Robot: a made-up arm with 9 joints. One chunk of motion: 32 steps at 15 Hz.
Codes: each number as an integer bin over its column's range. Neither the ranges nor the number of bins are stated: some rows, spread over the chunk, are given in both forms.
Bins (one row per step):
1: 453 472 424 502 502 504
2: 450 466 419 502 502 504
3: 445 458 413 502 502 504
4: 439 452 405 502 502 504
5: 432 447 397 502 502 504
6: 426 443 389 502 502 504
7: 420 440 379 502 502 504
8: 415 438 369 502 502 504
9: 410 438 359 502 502 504
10: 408 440 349 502 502 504
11: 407 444 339 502 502 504
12: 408 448 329 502 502 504
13: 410 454 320 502 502 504
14: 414 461 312 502 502 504
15: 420 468 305 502 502 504
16: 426 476 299 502 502 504
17: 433 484 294 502 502 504
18: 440 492 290 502 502 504
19: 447 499 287 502 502 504
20: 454 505 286 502 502 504
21: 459 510 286 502 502 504
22: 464 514 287 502 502 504
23: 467 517 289 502 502 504
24: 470 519 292 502 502 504
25: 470 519 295 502 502 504
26: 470 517 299 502 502 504
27: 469 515 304 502 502 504
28: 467 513 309 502 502 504
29: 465 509 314 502 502 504
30: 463 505 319 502 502 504
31: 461 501 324 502 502 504
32: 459 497 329 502 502 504
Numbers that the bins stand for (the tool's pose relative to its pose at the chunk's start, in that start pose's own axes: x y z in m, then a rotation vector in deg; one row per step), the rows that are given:
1: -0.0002 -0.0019 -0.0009 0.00 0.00 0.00
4: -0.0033 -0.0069 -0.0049 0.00 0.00 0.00
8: -0.0086 -0.0104 -0.0124 0.00 0.00 0.00
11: -0.0104 -0.0089 -0.0187 0.00 0.00 0.00
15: -0.0075 -0.0029 -0.0259 0.00 0.00 0.00
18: -0.0031 0.0031 -0.0290 0.00 0.00 0.00
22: 0.0022 0.0086 -0.0297 0.00 0.00 0.00
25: 0.0035 0.0099 -0.0280 0.00 0.00 0.00
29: 0.0024 0.0074 -0.0240 0.00 0.00 0.00
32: 0.0011 0.0044 -0.0208 0.00 0.00 0.00
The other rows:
2: -0.0009 -0.0034 -0.0019 0.00 0.00 0.00
3: -0.0020 -0.0054 -0.0032 0.00 0.00 0.00
5: -0.0049 -0.0081 -0.0065 0.00 0.00 0.00
6: -0.0062 -0.0091 -0.0082 0.00 0.00 0.00
7: -0.0075 -0.0099 -0.0103 0.00 0.00 0.00
9: -0.0097 -0.0104 -0.0145 0.00 0.00 0.00
10: -0.0102 -0.0099 -0.0166 0.00 0.00 0.00
12: -0.0102 -0.0079 -0.0208 0.00 0.00 0.00
13: -0.0097 -0.0064 -0.0227 0.00 0.00 0.00
14: -0.0088 -0.0046 -0.0244 0.00 0.00 0.00
16: -0.0062 -0.0009 -0.0271 0.00 0.00 0.00
17: -0.0046 0.0011 -0.0282 0.00 0.00 0.00
19: -0.0016 0.0049 -0.0297 0.00 0.00 0.00
20: 0.0000 0.0064 -0.0299 0.00 0.00 0.00
21: 0.0011 0.0076 -0.0299 0.00 0.00 0.00
23: 0.0028 0.0094 -0.0292 0.00 0.00 0.00
24: 0.0035 0.0099 -0.0286 0.00 0.00 0.00
26: 0.0035 0.0094 -0.0271 0.00 0.00 0.00
27: 0.0033 0.0089 -0.0261 0.00 0.00 0.00
28: 0.0028 0.0084 -0.0250 0.00 0.00 0.00
30: 0.0020 0.0064 -0.0229 0.00 0.00 0.00
31: 0.0015 0.0054 -0.0219 0.00 0.00 0.00

